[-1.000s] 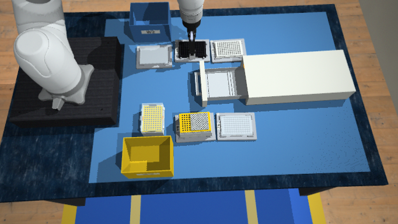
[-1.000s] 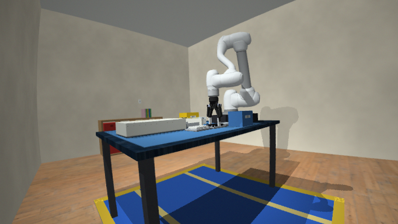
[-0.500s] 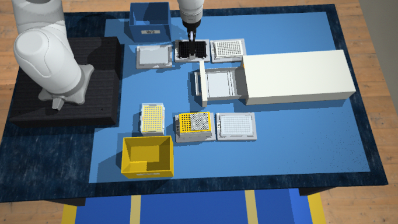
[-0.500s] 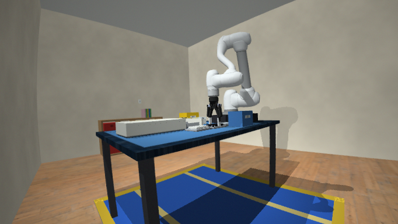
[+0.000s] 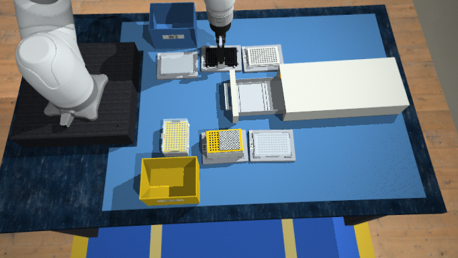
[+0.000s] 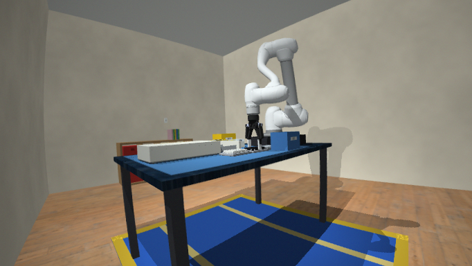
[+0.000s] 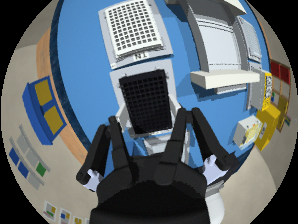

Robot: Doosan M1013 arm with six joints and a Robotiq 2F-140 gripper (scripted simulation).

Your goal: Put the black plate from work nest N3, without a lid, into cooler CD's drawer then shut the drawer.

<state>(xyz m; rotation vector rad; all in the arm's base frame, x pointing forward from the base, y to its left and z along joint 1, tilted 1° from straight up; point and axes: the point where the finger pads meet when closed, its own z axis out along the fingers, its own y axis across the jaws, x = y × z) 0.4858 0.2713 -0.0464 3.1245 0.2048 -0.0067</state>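
My hand is 2 cm above the black plate. Also, from my hand: grey work nest (3 cm below); then white plate (17 cm ahead, 2 cm to the left, 2 cm below); then blue bin (21 cm behind, 10 cm to the left).
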